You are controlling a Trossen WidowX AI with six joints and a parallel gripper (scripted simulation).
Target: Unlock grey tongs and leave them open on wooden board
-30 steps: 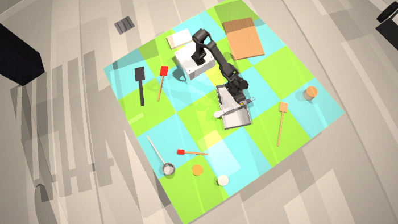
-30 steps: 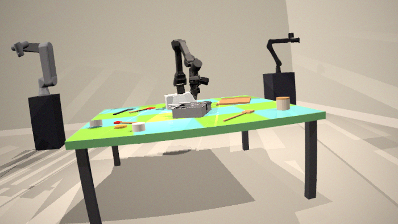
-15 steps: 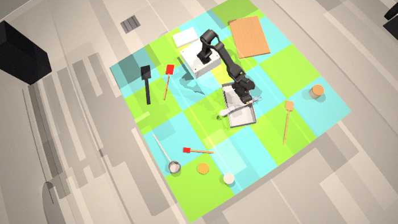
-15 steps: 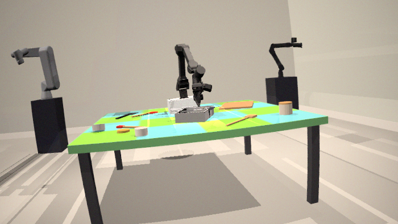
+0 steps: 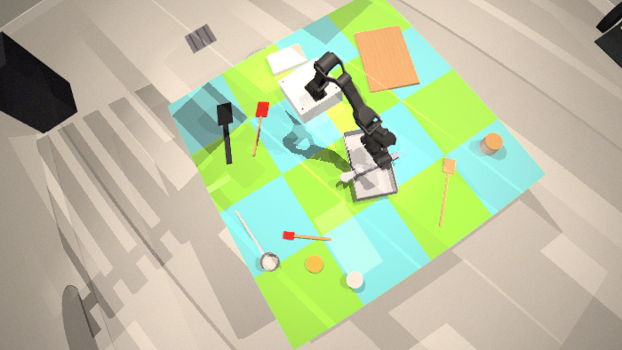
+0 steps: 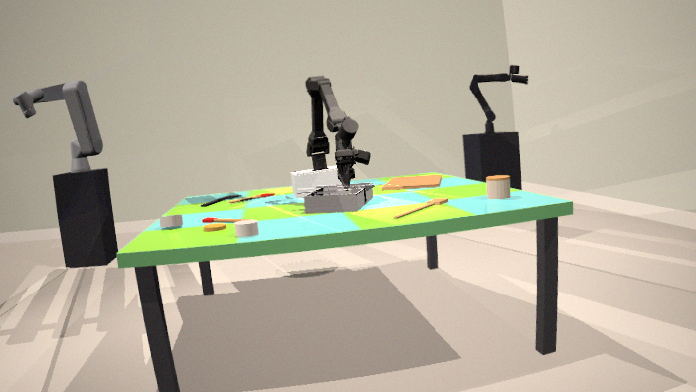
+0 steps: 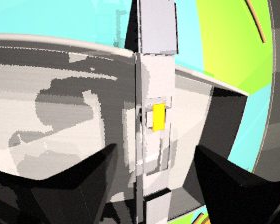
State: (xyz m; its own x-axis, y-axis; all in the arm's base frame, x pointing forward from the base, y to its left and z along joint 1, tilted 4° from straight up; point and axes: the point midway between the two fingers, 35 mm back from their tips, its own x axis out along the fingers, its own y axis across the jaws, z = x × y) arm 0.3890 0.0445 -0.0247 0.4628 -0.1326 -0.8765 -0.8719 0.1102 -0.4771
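The grey roasting tin is 30 mm behind my gripper tip, 20 mm to the right of it and 40 mm below it. Round my gripper tip: jar (190 mm ahead, 480 mm to the left, 30 mm below); then red spatula (480 mm behind, 330 mm to the right, 60 mm below); then wooden board (450 mm behind, 370 mm to the left, 60 mm below).
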